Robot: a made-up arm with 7 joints.
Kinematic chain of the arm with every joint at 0, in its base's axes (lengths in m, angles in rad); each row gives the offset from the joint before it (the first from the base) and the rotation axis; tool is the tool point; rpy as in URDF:
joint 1: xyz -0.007 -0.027 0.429 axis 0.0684 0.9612 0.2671
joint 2: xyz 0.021 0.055 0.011 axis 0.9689 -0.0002 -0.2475
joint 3: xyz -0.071 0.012 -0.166 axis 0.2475 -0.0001 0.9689
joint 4: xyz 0.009 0.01 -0.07 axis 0.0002 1 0
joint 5: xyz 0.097 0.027 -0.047 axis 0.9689 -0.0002 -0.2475
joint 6: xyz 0.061 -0.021 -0.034 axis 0.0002 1 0
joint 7: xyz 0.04 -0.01 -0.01 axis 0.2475 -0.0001 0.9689
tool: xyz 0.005 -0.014 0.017 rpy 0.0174 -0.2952 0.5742
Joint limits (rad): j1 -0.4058..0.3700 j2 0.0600..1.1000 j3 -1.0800..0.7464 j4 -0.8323..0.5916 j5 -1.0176..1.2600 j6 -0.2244..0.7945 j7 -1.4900..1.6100
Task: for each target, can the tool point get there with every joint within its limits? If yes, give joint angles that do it. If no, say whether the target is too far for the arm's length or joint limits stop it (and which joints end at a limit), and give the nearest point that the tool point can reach.
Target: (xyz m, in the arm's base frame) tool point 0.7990 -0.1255 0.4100
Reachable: no: too far | nearest point 0.2788 -0.0074 0.2684 | short by 0.552 m
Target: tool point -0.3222 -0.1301 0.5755
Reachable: no: joint limits stop it (at a limit: joint 1, joint 2, joint 3, joint 4, joint 5, joint 6) | nearest point 0.0025 -0.1114 0.3287 | short by 0.408 m
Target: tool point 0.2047 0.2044 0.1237
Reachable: yes | joints -0.1874 0.4795 0.0469 0.2478 0.2470 0.5469 0.7625
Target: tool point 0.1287 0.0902 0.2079
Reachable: yes | joints 0.0899 0.5416 -0.2791 -0.2741 -0.6751 -0.0469 -0.7858
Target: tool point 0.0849 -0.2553 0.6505
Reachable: no: joint limits stop it (at a limit: joint 1, joint 2, joint 3, joint 4, joint 5) | nearest point 0.0754 -0.1182 0.3775 | short by 0.306 m
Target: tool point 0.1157 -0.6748 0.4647
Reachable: no: too far | nearest point 0.1012 -0.1793 0.2927 | short by 0.525 m
